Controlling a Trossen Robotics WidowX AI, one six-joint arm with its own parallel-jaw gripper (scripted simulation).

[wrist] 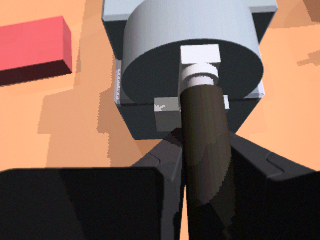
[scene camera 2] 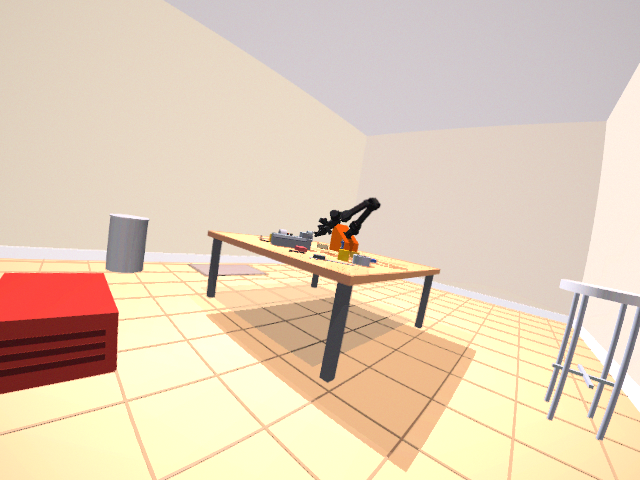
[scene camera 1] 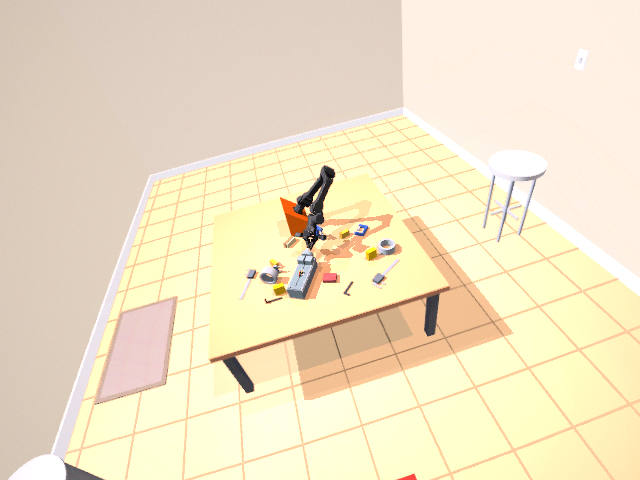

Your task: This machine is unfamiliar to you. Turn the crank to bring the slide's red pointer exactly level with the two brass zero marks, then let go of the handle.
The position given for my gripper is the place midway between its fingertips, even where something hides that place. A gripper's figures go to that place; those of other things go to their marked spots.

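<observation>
My gripper [wrist: 197,137], 11 cm from the lens. Grey slide machine [wrist: 146,47], 10 cm from the lens.
</observation>
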